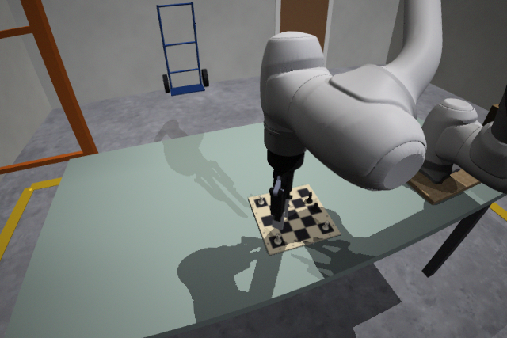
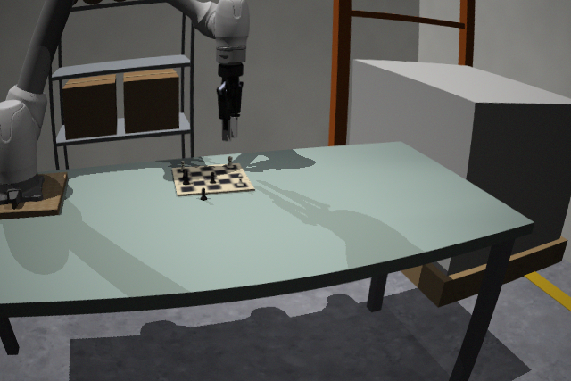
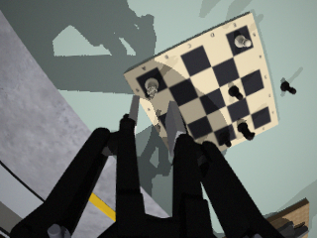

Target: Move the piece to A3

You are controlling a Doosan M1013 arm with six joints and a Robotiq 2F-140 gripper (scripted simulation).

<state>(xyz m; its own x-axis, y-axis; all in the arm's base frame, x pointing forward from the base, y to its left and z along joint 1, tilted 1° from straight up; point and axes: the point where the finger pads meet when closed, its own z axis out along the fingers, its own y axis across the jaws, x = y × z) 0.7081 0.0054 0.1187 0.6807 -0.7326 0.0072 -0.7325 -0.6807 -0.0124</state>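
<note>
My gripper is now 9 cm past the chessboard, 6 cm to the left of it and 13 cm above it.
</note>
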